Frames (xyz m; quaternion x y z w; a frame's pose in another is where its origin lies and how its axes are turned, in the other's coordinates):
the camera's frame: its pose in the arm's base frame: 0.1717 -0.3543 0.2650 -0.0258 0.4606 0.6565 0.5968
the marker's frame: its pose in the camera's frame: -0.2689 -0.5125 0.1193 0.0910 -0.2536 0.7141 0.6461
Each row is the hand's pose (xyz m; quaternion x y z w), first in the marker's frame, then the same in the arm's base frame.
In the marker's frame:
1: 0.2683 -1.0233 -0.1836 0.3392 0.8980 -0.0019 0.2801
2: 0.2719 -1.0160 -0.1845 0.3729 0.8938 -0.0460 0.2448
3: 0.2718 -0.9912 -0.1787 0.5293 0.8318 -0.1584 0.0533
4: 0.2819 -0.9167 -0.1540 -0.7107 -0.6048 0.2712 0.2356
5: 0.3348 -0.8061 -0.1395 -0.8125 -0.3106 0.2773 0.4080
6: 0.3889 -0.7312 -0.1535 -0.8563 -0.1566 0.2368 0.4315
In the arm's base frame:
1: 0.2615 0.3845 -0.0492 0.5708 -0.3726 -0.6308 0.3707
2: 0.2605 0.3788 -0.0435 0.5949 -0.4155 -0.5906 0.3531
3: 0.2702 0.3584 -0.0316 0.6660 -0.5577 -0.3624 0.3378
4: 0.3011 0.3027 0.0153 0.6538 -0.6927 0.0389 0.3020
5: 0.3113 0.2240 0.1099 0.5037 -0.7296 0.3593 0.2915
6: 0.2892 0.1684 0.1816 0.3800 -0.7329 0.4689 0.3141

